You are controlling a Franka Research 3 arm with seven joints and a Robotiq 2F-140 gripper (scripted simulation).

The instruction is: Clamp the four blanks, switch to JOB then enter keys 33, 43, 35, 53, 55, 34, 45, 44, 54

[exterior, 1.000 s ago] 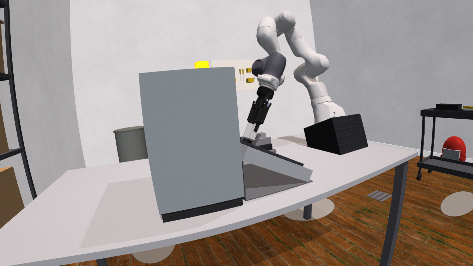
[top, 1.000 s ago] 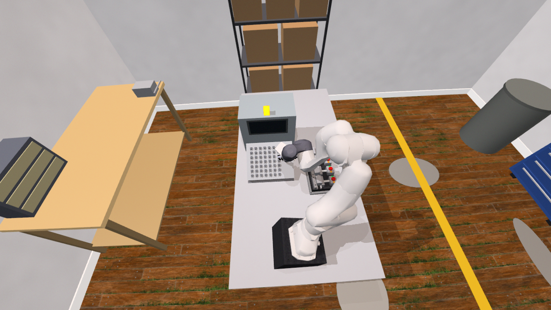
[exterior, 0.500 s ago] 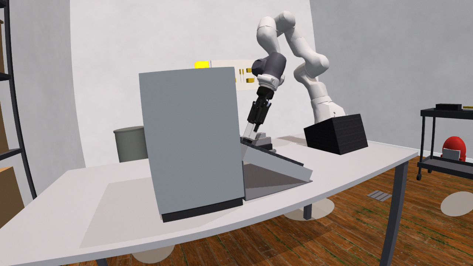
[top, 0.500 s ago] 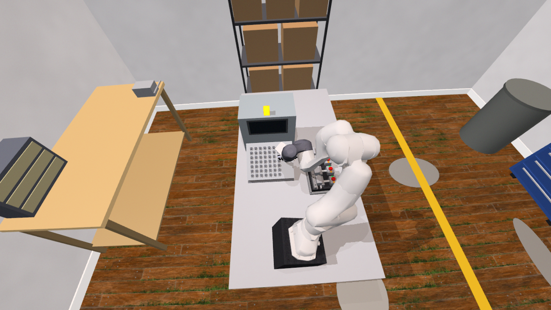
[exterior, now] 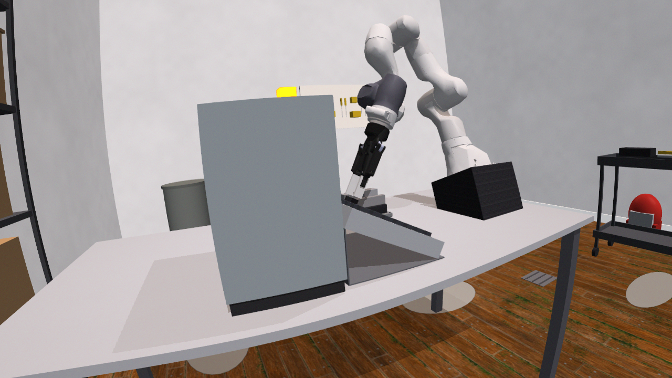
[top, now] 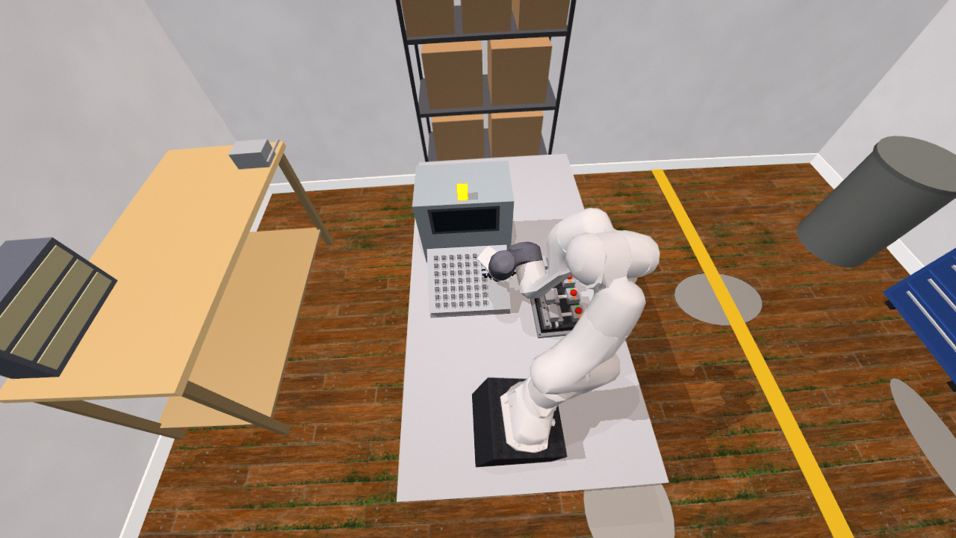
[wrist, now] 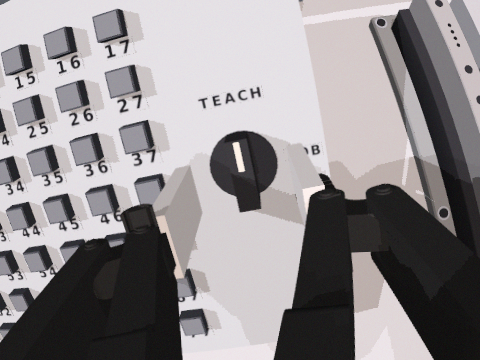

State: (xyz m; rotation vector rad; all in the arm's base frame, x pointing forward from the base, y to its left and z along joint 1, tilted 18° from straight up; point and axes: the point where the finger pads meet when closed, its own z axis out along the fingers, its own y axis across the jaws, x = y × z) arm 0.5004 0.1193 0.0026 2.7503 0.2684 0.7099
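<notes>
Now: hand 40 mm above the selector knob and 30 mm short of it. Round my hand: keypad (120 mm to the left, 90 mm below, 40 mm ahead).
</notes>
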